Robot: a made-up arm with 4 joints.
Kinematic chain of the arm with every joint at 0, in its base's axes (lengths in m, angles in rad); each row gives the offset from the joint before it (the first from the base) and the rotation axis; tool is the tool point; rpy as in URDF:
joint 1: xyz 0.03 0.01 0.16 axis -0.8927 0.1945 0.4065
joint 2: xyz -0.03 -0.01 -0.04 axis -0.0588 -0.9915 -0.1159
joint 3: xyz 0.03 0 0.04 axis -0.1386 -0.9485 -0.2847
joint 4: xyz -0.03 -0.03 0 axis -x
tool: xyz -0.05 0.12 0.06 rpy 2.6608 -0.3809 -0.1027
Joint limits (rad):
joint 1: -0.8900..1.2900
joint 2: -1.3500..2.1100
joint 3: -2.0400..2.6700
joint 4: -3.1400..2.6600
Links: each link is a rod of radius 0.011 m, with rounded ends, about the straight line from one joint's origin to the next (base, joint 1, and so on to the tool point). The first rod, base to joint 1, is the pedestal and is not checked.
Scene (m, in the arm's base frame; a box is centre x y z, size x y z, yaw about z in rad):
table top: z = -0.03
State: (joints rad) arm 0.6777 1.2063 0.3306 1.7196
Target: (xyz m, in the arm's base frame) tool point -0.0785 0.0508 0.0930
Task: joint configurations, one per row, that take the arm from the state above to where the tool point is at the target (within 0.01 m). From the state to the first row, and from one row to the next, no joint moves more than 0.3 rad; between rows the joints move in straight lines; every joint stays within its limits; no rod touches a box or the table.
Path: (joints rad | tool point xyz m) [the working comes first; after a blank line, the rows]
Joints at the target: 0.4906 0.4226 -0.2158 0.7693
Straight joint move there: clear.

1: 0.6309 1.0104 0.1940 1.4820 | 0.0524 -0.0226 0.0506
2: 0.5841 0.8144 0.0574 1.2445 | 0.0007 -0.0040 0.0388
3: 0.5374 0.6185 -0.0792 1.0069 | -0.0475 0.0217 0.0539
4: 0.4906 0.4226 -0.2158 0.7693 | -0.0785 0.0508 0.0930

